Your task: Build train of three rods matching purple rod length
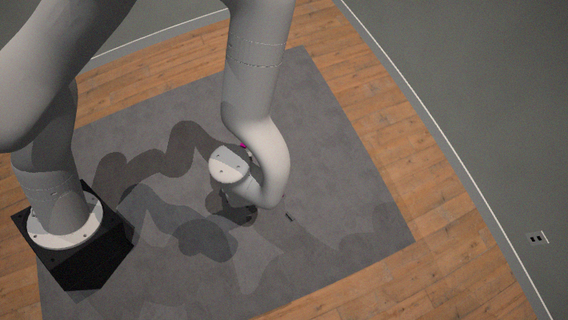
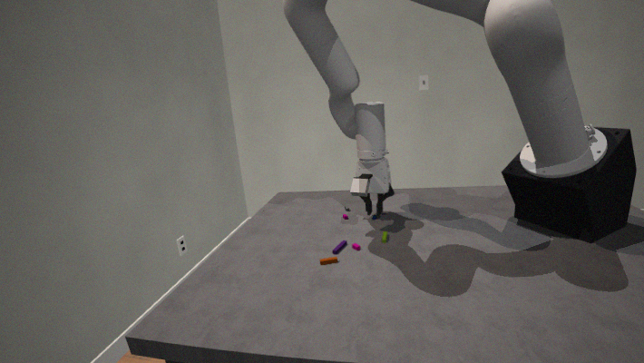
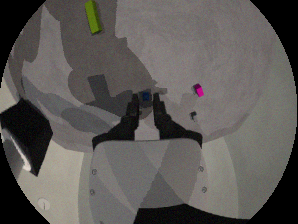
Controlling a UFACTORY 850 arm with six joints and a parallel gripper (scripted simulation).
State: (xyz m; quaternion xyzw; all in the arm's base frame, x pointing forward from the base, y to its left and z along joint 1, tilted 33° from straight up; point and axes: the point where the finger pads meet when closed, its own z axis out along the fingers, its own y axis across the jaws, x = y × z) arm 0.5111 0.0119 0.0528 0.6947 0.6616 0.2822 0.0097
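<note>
Right now the blue rod is 3 cm below my hand. Round my hand: grey rod 11 cm ahead, 6 cm to the right, 3 cm below; then lime rod 13 cm to the left, 6 cm behind, 3 cm below; then purple rod 21 cm to the left, 3 cm below, 3 cm ahead.
</note>
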